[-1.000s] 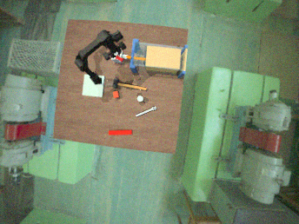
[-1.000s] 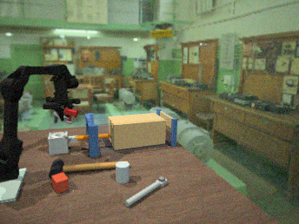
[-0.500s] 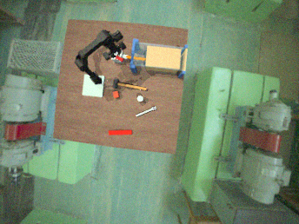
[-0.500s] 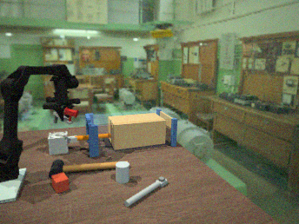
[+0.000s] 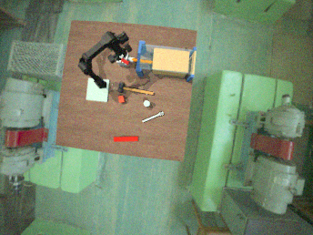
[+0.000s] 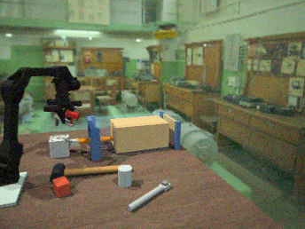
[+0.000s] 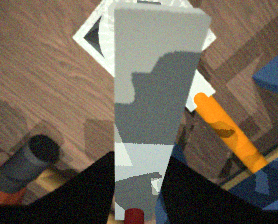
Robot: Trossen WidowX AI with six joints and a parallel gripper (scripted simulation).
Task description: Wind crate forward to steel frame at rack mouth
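The winch handle is 2 cm above my gripper tip. Round my gripper tip: red knob: 2 cm ahead, 4 cm to the right, 4 cm above; then winch: 5 cm behind, 5 cm to the left, 15 cm below; then blue steel frame: 13 cm ahead, 3 cm to the left, 7 cm below.
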